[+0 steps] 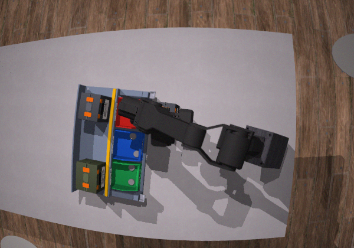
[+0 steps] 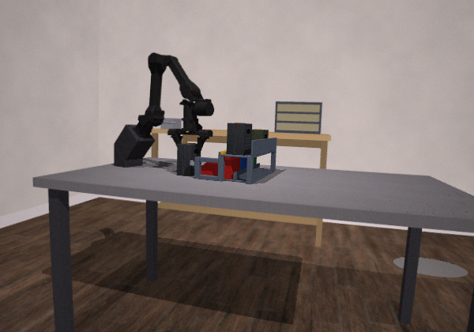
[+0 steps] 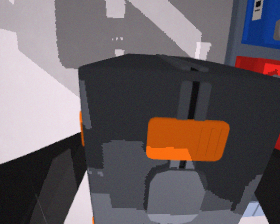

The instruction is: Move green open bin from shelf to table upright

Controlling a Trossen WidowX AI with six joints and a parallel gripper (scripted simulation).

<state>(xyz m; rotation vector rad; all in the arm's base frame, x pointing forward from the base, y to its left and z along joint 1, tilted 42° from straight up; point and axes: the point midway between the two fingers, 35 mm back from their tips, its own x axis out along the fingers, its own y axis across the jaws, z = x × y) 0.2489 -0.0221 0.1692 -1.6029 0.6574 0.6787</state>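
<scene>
The dark box lies 6 cm below my hand. Round my hand: red bin 14 cm ahead, 8 cm below, 1 cm to the left; blue bin 14 cm ahead, 12 cm to the left, 8 cm below; yellow rail 17 cm ahead, 13 cm to the left, 2 cm below.
</scene>
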